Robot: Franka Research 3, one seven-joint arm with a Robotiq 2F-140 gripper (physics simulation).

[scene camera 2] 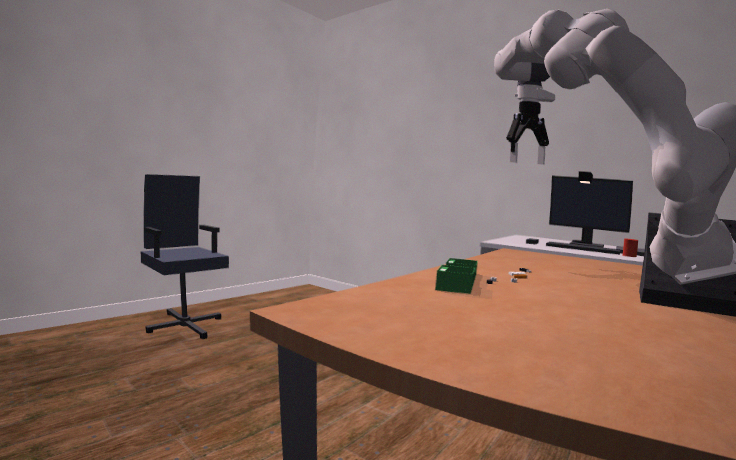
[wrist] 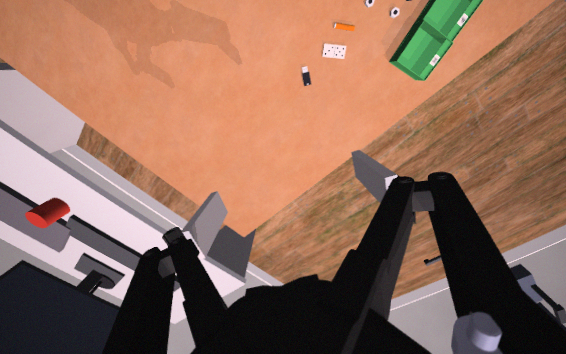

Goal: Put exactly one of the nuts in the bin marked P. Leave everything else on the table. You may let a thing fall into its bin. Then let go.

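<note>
Two silver nuts lie near the top edge of the wrist view, one nut (wrist: 395, 12) near the bins and another nut (wrist: 369, 2) to its left. Two green bins stand side by side, a nearer bin (wrist: 421, 51) and a farther bin (wrist: 450, 17) in the wrist view; the green bins (scene camera 2: 454, 278) also show in the scene view. Each has a white label, whose letter is too small to read. My gripper (scene camera 2: 527, 162) (wrist: 285, 184) is open and empty, pointing down high above the table, away from nuts and bins.
On the table (scene camera 2: 542, 336) (wrist: 200, 125) lie an orange-and-white stick (wrist: 344, 27), a white domino (wrist: 334, 51) and a black USB stick (wrist: 306, 76). A dark item is cut off at the top edge. Behind are a monitor (scene camera 2: 590, 203), a red cup (scene camera 2: 630, 247) (wrist: 47, 212) and a chair (scene camera 2: 172, 211).
</note>
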